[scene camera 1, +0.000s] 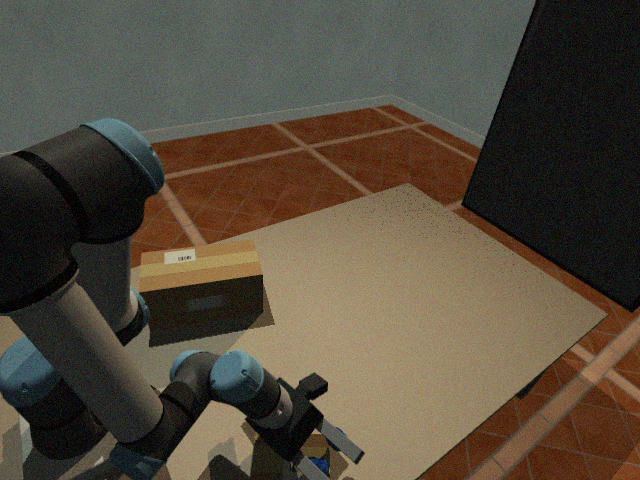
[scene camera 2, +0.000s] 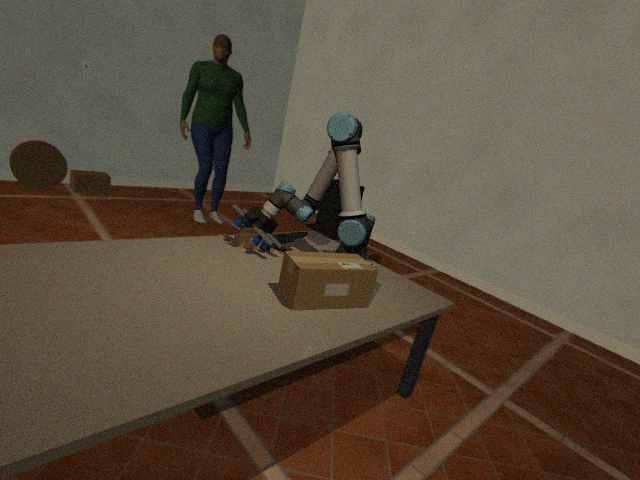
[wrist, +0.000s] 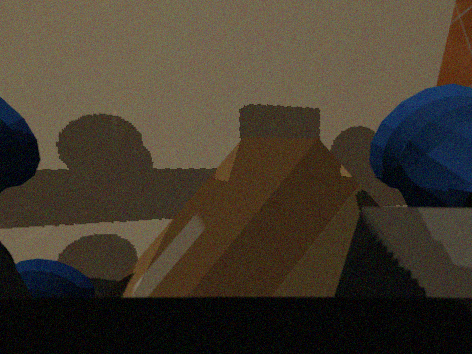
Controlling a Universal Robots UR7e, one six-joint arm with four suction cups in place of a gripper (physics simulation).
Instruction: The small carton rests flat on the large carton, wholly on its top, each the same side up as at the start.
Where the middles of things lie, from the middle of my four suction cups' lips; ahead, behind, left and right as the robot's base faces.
Labels:
My suction cup is now 5 cm past the small carton (scene camera 1: 263, 454), 3 cm to the left of it and 4 cm above it. Also, from my suction cup: large carton (scene camera 2: 308, 280) (2 cm behind, 50 cm to the left).

